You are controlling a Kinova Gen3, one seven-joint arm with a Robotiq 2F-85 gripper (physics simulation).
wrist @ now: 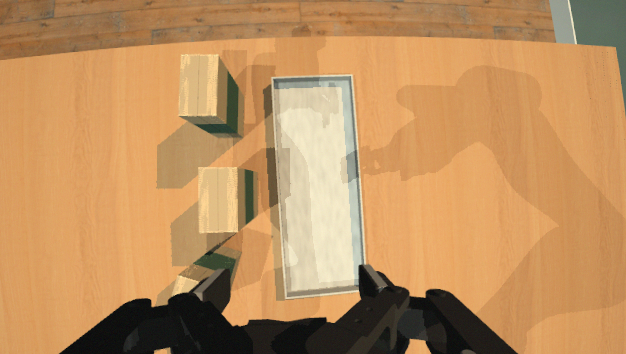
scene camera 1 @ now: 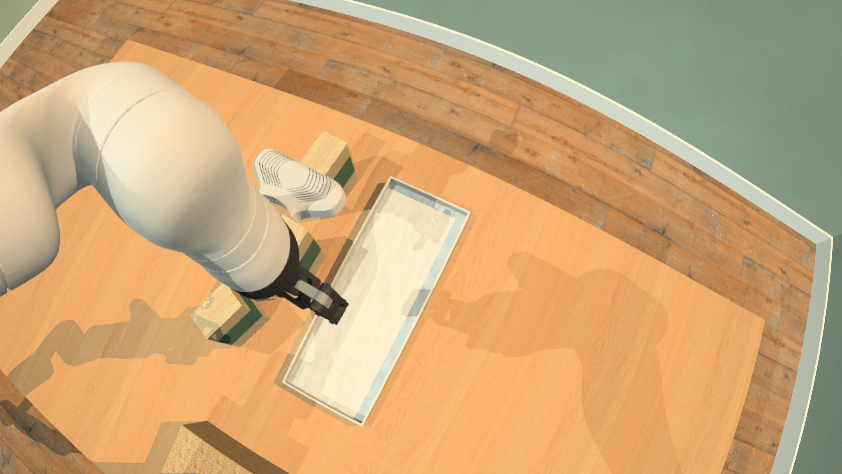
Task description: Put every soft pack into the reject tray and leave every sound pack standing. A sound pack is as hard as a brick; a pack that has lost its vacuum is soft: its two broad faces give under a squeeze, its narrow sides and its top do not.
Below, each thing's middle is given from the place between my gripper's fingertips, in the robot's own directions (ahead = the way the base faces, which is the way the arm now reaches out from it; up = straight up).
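I see that the reject tray [scene camera 1: 388,275], counted from my hand, is 40 mm to the right, 60 mm ahead and 260 mm below.
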